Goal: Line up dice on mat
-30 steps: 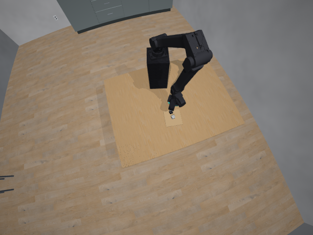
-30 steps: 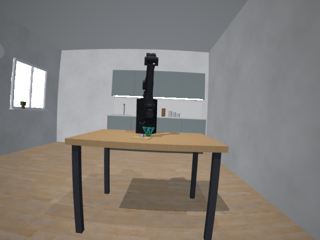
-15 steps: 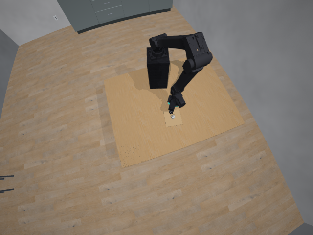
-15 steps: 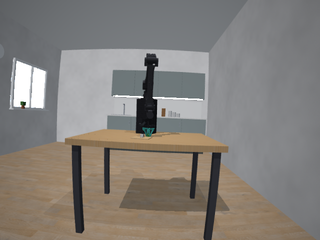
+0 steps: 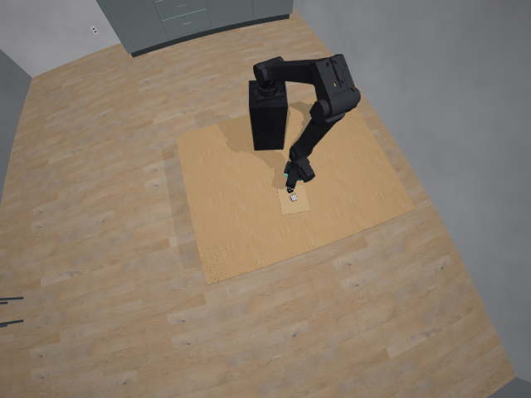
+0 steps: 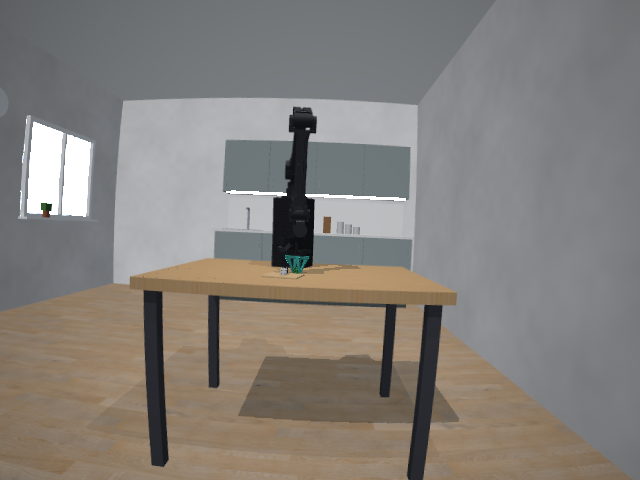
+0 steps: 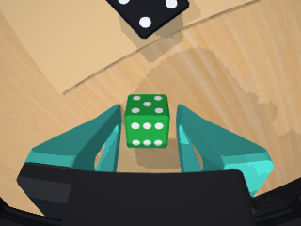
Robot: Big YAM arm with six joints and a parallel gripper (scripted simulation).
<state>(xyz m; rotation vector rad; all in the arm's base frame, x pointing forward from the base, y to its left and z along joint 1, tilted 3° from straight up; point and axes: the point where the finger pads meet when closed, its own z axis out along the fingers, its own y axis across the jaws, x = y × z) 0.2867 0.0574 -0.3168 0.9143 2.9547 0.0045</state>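
The green die is right at my hand. The rest, counted from my hand: mat 110 mm ahead, 40 mm to the right, 10 mm below; then white die 110 mm ahead, 40 mm to the right, 10 mm above; then black die 60 mm ahead, 40 mm to the right, 10 mm above.
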